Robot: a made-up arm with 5 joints. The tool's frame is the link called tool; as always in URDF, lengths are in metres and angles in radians. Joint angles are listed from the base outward. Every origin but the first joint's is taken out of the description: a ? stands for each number. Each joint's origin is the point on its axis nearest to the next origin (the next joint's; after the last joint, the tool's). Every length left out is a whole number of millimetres.
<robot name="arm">
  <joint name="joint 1" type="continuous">
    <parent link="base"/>
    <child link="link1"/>
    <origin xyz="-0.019 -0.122 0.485"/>
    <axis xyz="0 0 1"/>
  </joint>
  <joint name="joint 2" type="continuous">
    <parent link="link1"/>
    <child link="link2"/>
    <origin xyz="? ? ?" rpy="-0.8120 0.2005 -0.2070"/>
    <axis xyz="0 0 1"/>
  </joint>
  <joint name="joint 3" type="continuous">
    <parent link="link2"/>
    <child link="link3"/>
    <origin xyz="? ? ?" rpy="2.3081 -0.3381 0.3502"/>
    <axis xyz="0 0 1"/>
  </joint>
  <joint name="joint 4" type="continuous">
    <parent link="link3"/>
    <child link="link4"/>
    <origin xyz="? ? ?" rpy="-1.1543 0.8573 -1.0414"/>
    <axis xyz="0 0 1"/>
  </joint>
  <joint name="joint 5" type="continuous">
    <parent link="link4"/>
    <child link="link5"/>
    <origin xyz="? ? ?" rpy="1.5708 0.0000 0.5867"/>
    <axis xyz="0 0 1"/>
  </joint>
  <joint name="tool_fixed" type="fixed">
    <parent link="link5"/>
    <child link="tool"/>
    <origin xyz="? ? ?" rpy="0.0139 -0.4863 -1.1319"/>
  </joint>
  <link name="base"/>
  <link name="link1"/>
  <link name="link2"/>
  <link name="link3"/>
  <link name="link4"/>
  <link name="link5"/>
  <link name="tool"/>
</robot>
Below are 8 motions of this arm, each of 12 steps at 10 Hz.
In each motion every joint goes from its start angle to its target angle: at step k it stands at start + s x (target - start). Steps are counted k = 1, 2, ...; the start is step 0. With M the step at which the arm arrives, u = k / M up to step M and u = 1 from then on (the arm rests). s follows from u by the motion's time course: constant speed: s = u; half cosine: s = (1 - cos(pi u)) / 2; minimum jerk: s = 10 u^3 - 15 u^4 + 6 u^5.
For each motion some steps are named. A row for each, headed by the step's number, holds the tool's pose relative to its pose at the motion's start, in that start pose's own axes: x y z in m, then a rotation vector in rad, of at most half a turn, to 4 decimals.
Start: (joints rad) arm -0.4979 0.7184 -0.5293 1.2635 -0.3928
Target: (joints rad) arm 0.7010 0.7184 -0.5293 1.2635 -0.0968
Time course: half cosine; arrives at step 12
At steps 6, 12:
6: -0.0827 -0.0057 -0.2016 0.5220 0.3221 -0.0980
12: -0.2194 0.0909 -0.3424 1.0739 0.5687 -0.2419

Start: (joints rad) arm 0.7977 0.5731 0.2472 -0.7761 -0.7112
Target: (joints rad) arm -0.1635 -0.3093 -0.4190 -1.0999 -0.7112
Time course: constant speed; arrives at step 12
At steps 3, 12:
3: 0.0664 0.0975 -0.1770 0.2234 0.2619 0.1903
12: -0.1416 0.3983 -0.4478 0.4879 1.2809 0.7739

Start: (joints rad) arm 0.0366 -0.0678 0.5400 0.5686 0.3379
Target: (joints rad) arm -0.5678 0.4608 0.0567 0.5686 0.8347
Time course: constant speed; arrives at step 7
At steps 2, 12:
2: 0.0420 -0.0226 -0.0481 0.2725 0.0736 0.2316
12: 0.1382 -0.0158 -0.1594 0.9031 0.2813 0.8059

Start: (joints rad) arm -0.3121 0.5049 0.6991 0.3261 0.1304
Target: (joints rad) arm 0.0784 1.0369 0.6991 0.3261 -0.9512
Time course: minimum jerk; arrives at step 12
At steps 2, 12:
2: -0.0056 0.0010 0.0076 -0.0221 0.0280 -0.0426
12: -0.0405 0.0882 0.2360 -0.9070 0.7761 -0.9638

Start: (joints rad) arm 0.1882 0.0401 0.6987 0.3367 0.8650
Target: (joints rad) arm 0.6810 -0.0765 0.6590 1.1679 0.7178
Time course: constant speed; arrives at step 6
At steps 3, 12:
3: 0.1543 0.0445 0.1349 -0.1466 0.5318 -0.1746
12: 0.3568 0.0435 0.1480 -0.2534 1.0806 -0.3088

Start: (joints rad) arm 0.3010 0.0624 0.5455 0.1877 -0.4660
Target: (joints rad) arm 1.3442 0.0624 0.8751 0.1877 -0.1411
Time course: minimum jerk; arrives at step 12
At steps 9, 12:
9: -0.1444 0.0846 0.3274 -0.7258 0.1326 -0.1147
12: -0.1497 0.1144 0.3586 -0.8103 0.1681 -0.1175

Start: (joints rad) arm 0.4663 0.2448 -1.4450 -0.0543 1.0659
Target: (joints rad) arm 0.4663 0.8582 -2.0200 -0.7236 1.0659
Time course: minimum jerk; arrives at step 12
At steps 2, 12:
2: -0.0162 0.0056 -0.0164 0.0196 -0.0430 -0.0278
12: -0.0041 0.3864 -0.4797 0.3647 -1.2630 -0.8580

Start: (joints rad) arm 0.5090 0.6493 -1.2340 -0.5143 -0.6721
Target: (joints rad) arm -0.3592 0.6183 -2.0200 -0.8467 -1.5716
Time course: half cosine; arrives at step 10
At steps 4, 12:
4: -0.0515 -0.0103 0.1046 -0.3566 0.0907 -0.3230
12: -0.2163 0.0721 0.3234 -1.0409 -0.0491 -1.0897

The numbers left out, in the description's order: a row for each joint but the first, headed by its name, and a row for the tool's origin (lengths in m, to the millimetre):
joint 2: 0.020 0.097 0.000
joint 3: -0.149 -0.063 0.000
joint 4: -0.008 0.120 0.000
joint 5: -0.315 -0.355 0.000
tool: -0.049 -0.039 0.000

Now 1 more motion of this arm.
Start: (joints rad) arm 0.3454 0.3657 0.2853 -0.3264 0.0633
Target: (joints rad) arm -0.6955 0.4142 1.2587 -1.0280 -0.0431
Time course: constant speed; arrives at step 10
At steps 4, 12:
4: 0.2340 -0.0441 -0.2102 0.3540 -0.3063 0.4305
12: 0.6099 0.3275 -0.4470 1.1685 -0.6000 1.0273

